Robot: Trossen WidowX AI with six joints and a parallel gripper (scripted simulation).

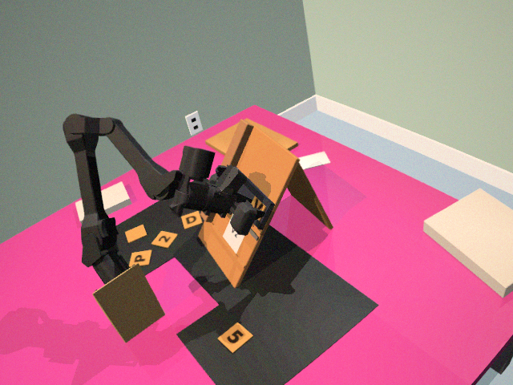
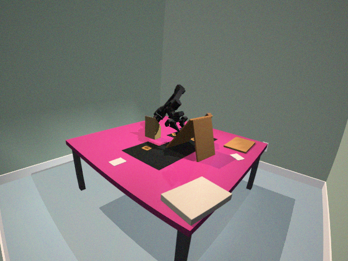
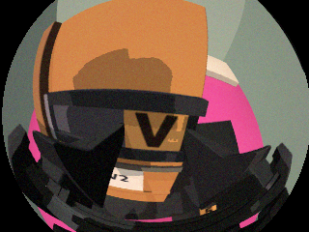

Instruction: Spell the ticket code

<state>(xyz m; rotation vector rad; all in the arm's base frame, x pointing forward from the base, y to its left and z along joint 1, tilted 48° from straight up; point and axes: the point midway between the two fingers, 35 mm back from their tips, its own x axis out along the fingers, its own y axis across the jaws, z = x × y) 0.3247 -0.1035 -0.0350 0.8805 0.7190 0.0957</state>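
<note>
The white ticket lies 50 mm behind my gripper tip, 60 mm to the left of it and 80 mm below it. The rest, counted from my gripper tip: white block 210 mm behind, 620 mm to the left, 150 mm below; orange flat panel 320 mm ahead, 460 mm to the left, 160 mm below; black mat 150 mm behind, 90 mm to the left, 160 mm below.
</note>
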